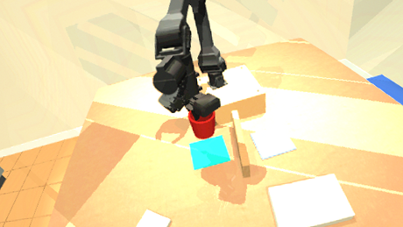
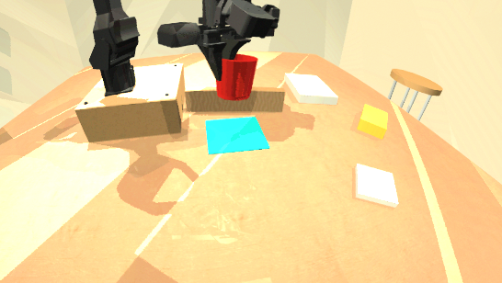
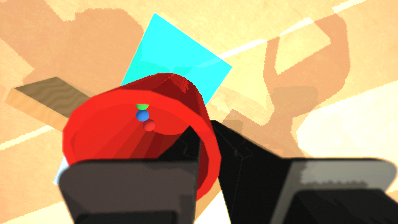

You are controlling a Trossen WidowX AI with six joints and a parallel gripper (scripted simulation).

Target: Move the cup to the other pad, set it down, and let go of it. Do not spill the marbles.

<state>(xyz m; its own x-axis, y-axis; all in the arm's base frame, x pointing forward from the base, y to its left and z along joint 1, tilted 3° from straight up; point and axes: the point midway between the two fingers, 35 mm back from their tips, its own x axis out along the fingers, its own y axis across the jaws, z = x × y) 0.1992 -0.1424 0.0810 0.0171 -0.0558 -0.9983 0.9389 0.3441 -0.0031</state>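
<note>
My gripper tip is 4 cm short of the red marble, 3 cm to the right of it and 2 cm above it. Also, from my gripper tip: green marble: 5 cm ahead, 2 cm below, 1 cm to the left; red cup: 3 cm ahead, 1 cm to the left; blue marble: 4 cm ahead, 3 cm below, 2 cm to the left.
</note>
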